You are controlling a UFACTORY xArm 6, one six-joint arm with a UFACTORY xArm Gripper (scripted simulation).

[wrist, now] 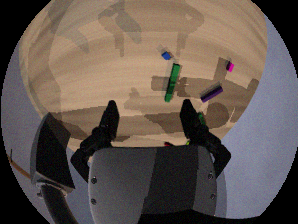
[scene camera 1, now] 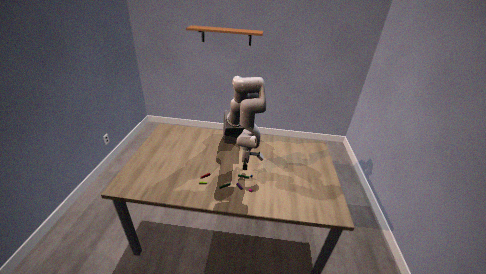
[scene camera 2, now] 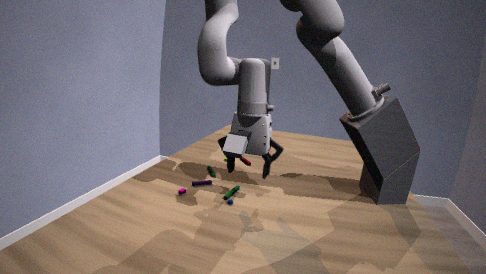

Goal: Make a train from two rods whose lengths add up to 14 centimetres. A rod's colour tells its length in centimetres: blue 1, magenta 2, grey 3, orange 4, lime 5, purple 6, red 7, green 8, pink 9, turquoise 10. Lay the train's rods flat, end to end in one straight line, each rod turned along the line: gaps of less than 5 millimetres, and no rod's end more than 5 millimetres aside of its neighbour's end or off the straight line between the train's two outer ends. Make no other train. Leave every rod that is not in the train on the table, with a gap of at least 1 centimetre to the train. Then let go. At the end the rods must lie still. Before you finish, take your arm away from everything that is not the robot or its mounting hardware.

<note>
I see my gripper (scene camera 2: 247,174).
My gripper also shows in the wrist view (wrist: 149,107).
</note>
